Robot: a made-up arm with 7 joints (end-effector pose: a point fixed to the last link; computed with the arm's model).
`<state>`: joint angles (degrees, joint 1 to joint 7).
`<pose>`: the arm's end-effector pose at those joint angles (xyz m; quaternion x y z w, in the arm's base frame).
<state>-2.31 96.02 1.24 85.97 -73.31 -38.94 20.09</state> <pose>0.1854 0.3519 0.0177 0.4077 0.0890 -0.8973 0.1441</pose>
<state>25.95 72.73 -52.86 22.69 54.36 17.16 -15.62</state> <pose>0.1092 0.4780 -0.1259 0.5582 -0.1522 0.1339 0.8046</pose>
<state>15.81 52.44 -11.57 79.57 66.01 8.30 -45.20</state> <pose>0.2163 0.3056 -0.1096 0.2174 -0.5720 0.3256 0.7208</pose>
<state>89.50 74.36 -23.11 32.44 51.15 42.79 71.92</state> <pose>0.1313 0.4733 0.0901 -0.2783 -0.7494 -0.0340 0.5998</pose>
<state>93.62 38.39 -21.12 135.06 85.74 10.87 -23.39</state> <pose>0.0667 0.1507 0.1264 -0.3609 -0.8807 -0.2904 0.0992</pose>
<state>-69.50 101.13 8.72 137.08 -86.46 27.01 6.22</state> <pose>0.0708 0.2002 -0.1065 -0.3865 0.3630 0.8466 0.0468</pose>
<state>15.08 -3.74 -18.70 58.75 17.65 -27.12 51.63</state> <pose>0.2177 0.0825 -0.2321 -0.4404 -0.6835 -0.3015 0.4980</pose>
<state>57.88 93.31 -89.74 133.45 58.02 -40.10 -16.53</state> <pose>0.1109 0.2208 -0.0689 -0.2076 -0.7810 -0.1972 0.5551</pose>
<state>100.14 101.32 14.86 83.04 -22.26 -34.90 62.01</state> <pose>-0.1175 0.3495 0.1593 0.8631 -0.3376 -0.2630 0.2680</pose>
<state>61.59 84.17 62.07 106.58 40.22 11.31 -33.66</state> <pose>-0.0854 0.3028 0.1406 -0.3199 0.8281 -0.3235 0.3276</pose>
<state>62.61 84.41 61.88 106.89 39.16 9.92 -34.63</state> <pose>-0.0879 0.3012 0.1395 -0.3211 0.8169 -0.3257 0.3513</pose>
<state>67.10 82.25 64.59 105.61 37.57 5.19 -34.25</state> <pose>-0.0999 0.3111 0.1252 -0.2945 0.7813 -0.3503 0.4244</pose>
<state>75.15 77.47 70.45 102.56 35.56 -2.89 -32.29</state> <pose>-0.1139 0.3336 0.0927 -0.2428 0.7042 -0.3965 0.5366</pose>
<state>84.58 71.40 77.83 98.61 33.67 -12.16 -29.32</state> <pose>-0.1139 0.3613 0.0495 -0.1867 0.5918 -0.4500 0.6422</pose>
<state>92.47 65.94 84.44 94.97 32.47 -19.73 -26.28</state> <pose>-0.0978 0.3842 0.0137 -0.1438 0.4849 -0.4967 0.7053</pose>
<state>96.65 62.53 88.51 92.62 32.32 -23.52 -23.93</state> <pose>-0.0808 0.3968 -0.0046 -0.1193 0.4273 -0.5253 0.7261</pose>
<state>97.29 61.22 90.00 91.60 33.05 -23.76 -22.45</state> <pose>-0.0731 0.4016 -0.0094 -0.1088 0.4218 -0.5352 0.7237</pose>
